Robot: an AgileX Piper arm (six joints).
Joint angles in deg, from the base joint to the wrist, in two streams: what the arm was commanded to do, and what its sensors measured. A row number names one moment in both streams.
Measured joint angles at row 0:
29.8 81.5 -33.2 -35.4 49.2 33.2
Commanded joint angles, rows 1 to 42:
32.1 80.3 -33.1 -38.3 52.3 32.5
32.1 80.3 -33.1 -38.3 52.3 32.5
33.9 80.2 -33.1 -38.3 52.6 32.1
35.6 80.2 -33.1 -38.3 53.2 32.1
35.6 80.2 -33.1 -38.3 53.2 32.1
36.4 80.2 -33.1 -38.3 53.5 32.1
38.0 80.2 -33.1 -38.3 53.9 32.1
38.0 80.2 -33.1 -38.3 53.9 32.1
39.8 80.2 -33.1 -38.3 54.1 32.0
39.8 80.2 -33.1 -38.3 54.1 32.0
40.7 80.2 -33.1 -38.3 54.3 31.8
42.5 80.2 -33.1 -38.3 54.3 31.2
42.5 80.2 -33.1 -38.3 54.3 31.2
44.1 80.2 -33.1 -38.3 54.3 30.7
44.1 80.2 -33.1 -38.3 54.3 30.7
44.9 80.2 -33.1 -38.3 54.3 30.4
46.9 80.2 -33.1 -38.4 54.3 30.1
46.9 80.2 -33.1 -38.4 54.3 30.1
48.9 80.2 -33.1 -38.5 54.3 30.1
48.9 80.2 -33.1 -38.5 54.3 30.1
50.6 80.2 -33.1 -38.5 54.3 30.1
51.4 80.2 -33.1 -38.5 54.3 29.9
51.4 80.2 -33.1 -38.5 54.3 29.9
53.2 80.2 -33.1 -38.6 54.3 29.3
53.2 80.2 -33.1 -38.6 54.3 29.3
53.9 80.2 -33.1 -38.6 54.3 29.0
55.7 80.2 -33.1 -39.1 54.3 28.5
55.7 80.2 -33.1 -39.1 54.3 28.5
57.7 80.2 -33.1 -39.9 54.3 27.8
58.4 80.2 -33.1 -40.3 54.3 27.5
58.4 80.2 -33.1 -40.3 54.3 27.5
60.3 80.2 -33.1 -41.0 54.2 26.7
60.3 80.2 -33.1 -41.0 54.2 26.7
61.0 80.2 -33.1 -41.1 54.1 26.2
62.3 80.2 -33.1 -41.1 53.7 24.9
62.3 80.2 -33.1 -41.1 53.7 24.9
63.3 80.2 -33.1 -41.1 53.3 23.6
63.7 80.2 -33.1 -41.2 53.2 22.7
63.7 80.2 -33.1 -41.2 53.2 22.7
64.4 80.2 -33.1 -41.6 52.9 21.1
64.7 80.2 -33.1 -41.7 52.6 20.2
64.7 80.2 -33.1 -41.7 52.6 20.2
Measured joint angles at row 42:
63.9 80.8 -33.1 -38.0 51.7 22.8
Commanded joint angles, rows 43 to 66:
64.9 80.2 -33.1 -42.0 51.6 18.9
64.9 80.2 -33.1 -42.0 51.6 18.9
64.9 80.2 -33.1 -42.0 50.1 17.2
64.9 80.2 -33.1 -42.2 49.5 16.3
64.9 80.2 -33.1 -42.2 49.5 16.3
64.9 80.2 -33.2 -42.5 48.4 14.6
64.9 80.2 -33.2 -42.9 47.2 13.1
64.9 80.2 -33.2 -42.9 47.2 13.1
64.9 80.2 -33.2 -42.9 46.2 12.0
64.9 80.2 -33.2 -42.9 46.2 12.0
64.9 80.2 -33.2 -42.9 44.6 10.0
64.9 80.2 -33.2 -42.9 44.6 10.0
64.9 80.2 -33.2 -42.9 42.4 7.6
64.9 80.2 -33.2 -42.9 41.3 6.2
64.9 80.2 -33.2 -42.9 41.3 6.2
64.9 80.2 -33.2 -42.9 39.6 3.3
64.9 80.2 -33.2 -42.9 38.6 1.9
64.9 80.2 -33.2 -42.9 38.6 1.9
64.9 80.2 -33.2 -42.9 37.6 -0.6
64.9 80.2 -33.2 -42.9 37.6 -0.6
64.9 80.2 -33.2 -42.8 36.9 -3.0
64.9 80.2 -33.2 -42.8 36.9 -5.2
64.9 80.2 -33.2 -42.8 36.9 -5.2
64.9 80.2 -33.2 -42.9 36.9 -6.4
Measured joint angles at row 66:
64.6 80.8 -33.1 -40.0 37.0 -3.0
